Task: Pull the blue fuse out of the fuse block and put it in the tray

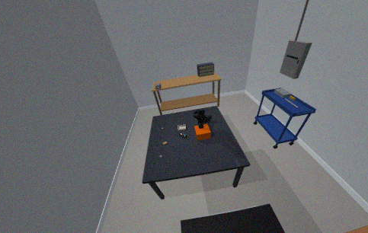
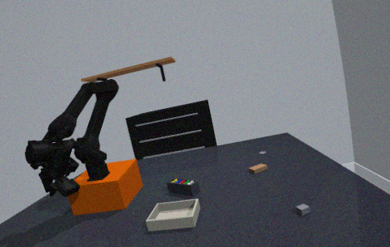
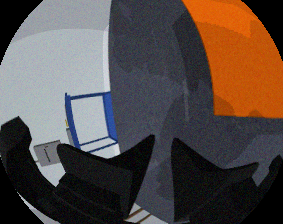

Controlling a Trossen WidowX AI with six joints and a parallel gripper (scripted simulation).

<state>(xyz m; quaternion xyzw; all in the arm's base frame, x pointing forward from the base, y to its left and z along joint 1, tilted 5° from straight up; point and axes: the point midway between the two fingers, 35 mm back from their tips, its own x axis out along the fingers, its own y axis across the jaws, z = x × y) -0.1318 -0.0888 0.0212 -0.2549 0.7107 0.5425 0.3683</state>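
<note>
The blue fuse lies 43 cm ahead of my gripper tip, 12 cm to the left of it and 8 cm below it. Also, from my gripper tip: small disc 78 cm ahead, 42 cm to the left, 10 cm below; then cream tray 45 cm ahead, 10 cm below, 8 cm to the right; then grey cube 79 cm ahead, 14 cm to the right, 10 cm below.
</note>
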